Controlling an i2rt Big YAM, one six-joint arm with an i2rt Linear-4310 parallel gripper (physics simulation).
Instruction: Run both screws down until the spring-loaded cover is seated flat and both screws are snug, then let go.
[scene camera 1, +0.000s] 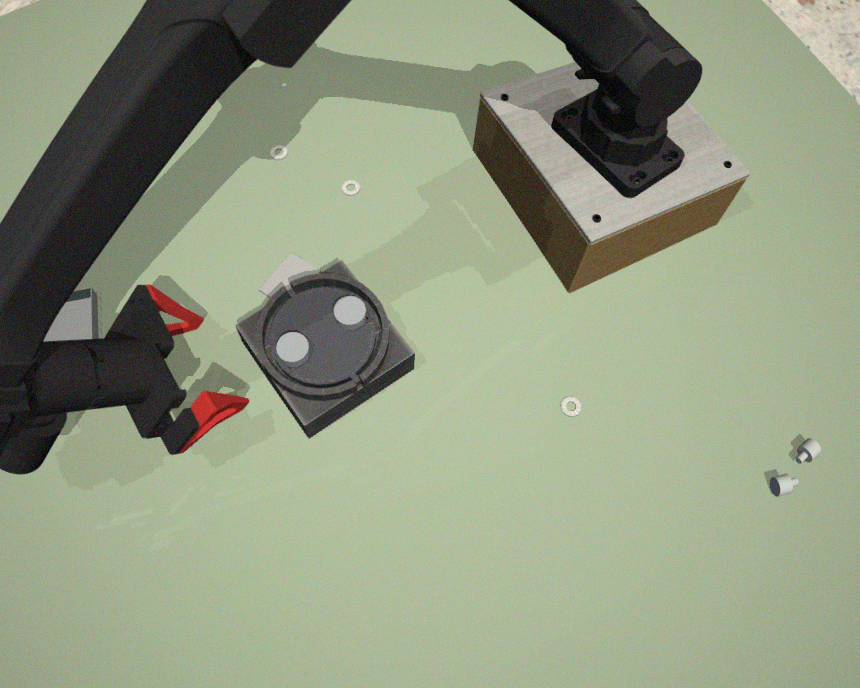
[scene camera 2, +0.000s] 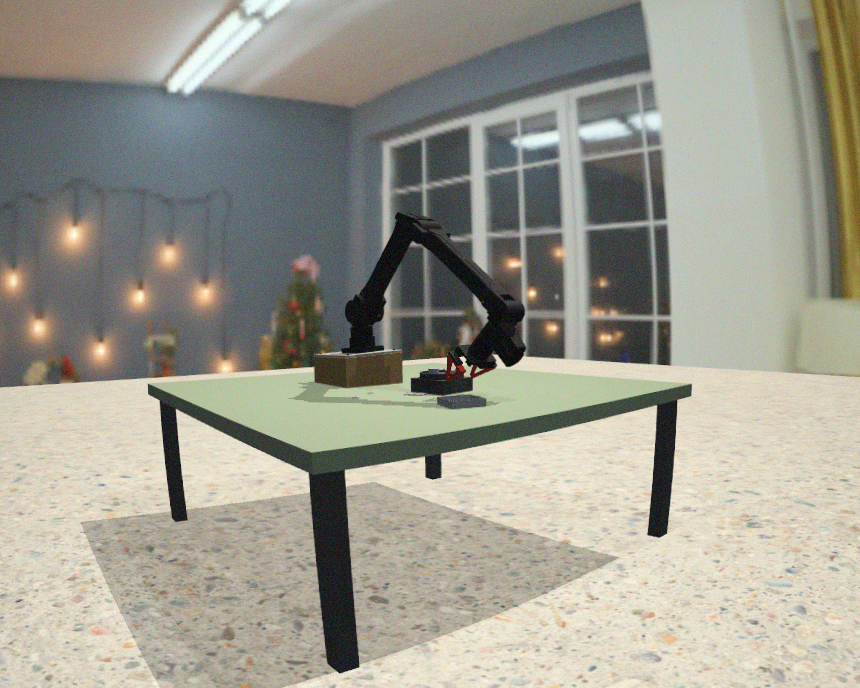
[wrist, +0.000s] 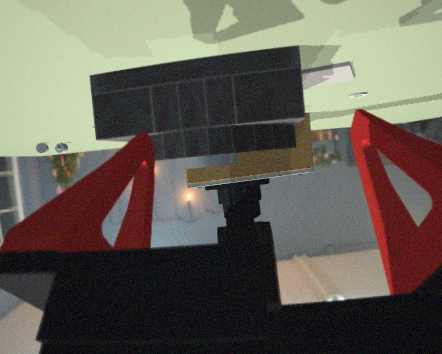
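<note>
A dark square housing stands on the table. The dark grey round cover lies inside its raised ring. Two light grey round screw heads, one screw at the upper right and one screw at the lower left, stand a little above the cover. Whether the cover is flat cannot be told. The cover and screws are hidden in the wrist view behind the housing wall. My gripper is open and empty, beside the housing on its left in the first scene view, apart from the screws.
The arm stands on a wooden block. A pale plate adjoins the housing. A grey slab lies behind the gripper. Three washers and two loose thumbscrews lie around.
</note>
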